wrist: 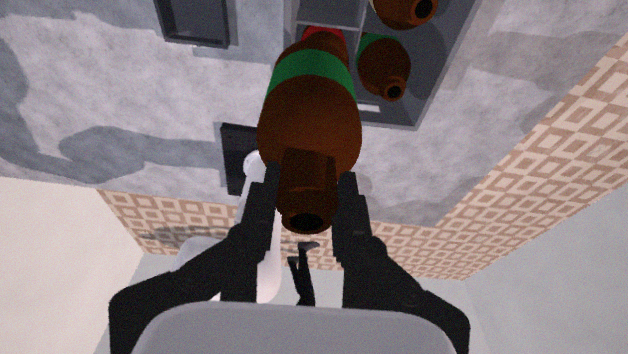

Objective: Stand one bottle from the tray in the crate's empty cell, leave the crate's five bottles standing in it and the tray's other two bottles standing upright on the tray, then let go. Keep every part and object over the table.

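Frame: origin at the arm's base, x back, y right, z up, level; centimetres.
Seen in the pictures: gripper, fingertip midpoint: (307, 183).
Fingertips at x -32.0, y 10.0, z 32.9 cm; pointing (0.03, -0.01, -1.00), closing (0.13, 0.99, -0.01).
Observation:
Offsets run from my fingertips to a thing's middle. "spot": to the spot under its first point. Level surfaces: height alone.
My gripper (307, 183) is shut on the neck of a brown bottle with a green band {dx -0.1, dy +0.0, dz -5.0 cm} (310, 117); its mouth points toward the camera. The grey crate {spot: dx +7.6, dy +12.7, dz -20.1 cm} (400, 116) is at the upper right, partly behind the held bottle. In it stand a green-banded bottle {dx +3.5, dy +10.4, dz -26.8 cm} (384, 67), a bottle cut off by the top edge {spot: dx -4.7, dy +9.3, dz -20.7 cm} (402, 12), and one with a red band {spot: dx -0.6, dy +1.4, dz -26.7 cm} (325, 33), mostly hidden by the held bottle. A crate cell without a bottle shows at the top, beyond the red band. The dark tray {spot: dx +3.5, dy -19.3, dz -32.8 cm} (197, 43) shows in part at the upper left; its bottles do not show.
A black plate (237, 160) and white robot arm parts (270, 270) lie behind the held bottle and left finger. The marbled grey table {dz -35.4 cm} (125, 85) ends at a front edge and a slanting right edge, with patterned floor (560, 130) beyond. Dark legs (303, 280) show past the edge.

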